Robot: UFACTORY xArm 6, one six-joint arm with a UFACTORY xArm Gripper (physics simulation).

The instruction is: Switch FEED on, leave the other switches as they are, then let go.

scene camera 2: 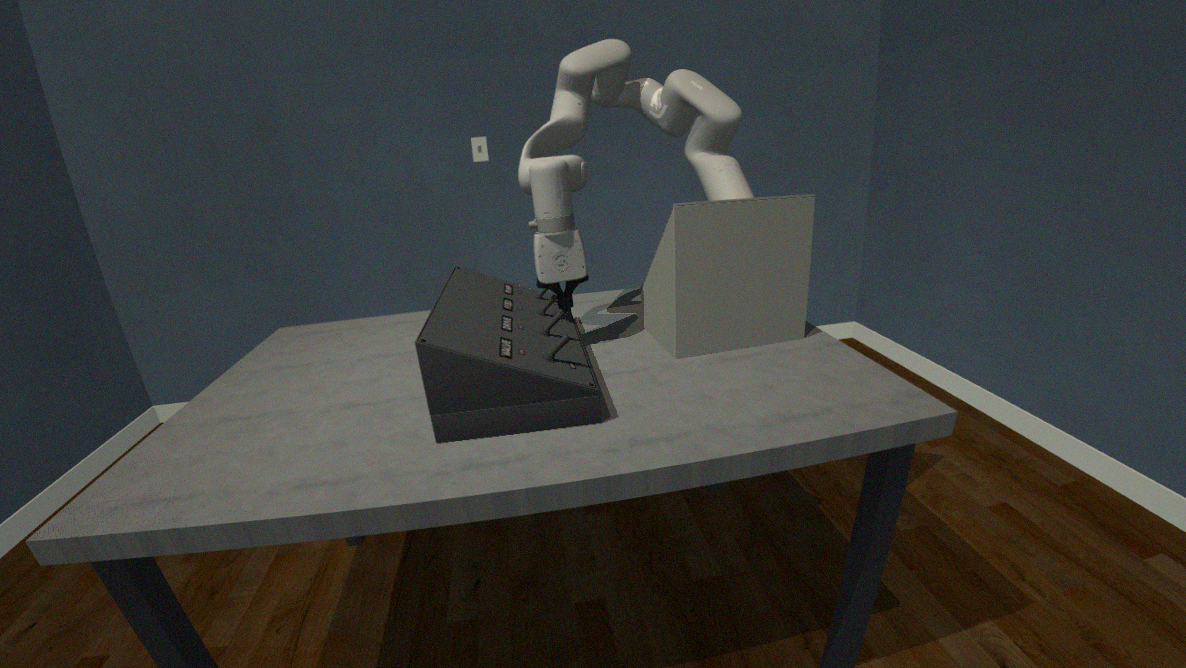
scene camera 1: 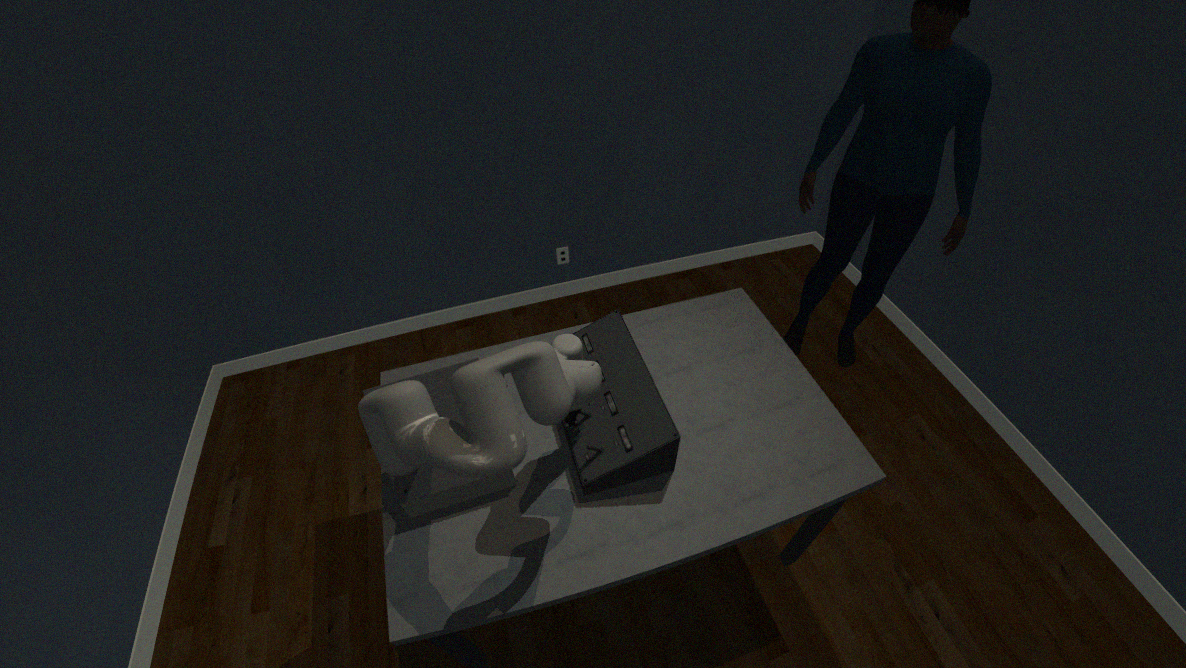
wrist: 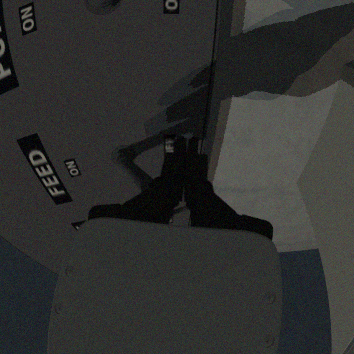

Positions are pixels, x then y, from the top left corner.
Labels:
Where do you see a dark sloped switch panel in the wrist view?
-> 90, 90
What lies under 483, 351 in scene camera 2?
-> A dark sloped switch panel.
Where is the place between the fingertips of the gripper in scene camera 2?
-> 566, 311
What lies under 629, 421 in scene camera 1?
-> A dark sloped switch panel.

